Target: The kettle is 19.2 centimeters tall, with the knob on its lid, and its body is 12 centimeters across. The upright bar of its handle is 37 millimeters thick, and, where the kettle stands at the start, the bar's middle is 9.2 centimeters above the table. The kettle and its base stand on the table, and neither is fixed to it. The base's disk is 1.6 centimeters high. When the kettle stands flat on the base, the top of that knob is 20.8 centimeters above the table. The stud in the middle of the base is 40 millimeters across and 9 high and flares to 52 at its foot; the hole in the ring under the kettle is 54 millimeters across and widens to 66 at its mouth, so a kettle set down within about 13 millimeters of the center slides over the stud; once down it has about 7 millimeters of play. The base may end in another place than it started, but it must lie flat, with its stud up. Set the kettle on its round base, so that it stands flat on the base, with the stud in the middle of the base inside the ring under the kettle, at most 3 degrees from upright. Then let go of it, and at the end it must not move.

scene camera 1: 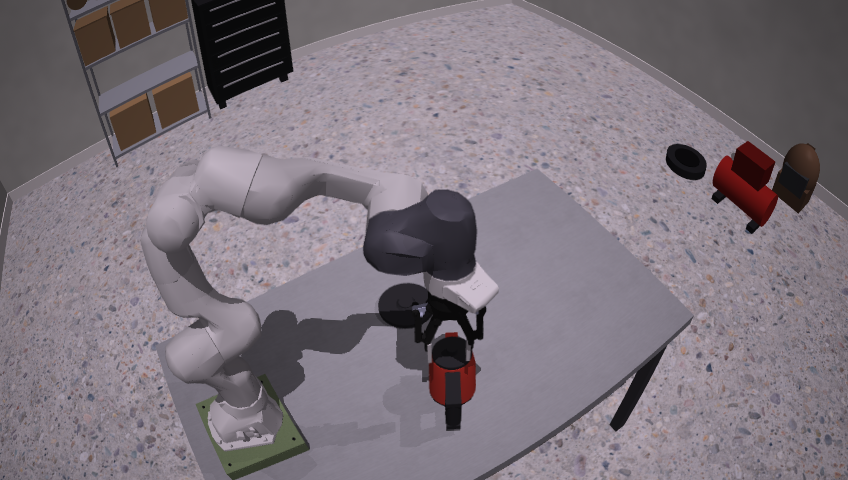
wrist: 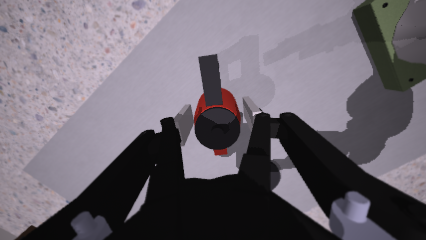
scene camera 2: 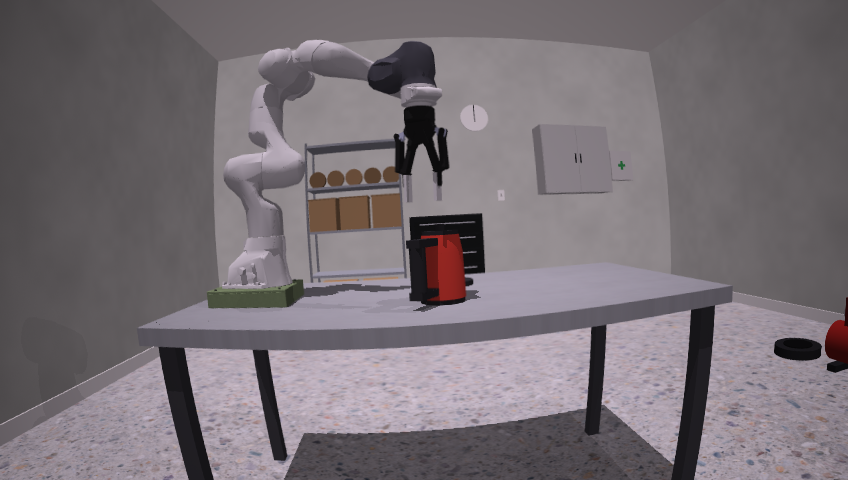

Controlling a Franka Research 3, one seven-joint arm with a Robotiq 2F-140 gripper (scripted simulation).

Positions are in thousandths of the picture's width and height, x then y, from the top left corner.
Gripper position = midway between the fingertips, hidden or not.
Observation:
In view: the gripper (scene camera 2: 499, 420) and a round black base (scene camera 1: 468, 651).
The gripper shows as well in the wrist view (wrist: 511, 460).

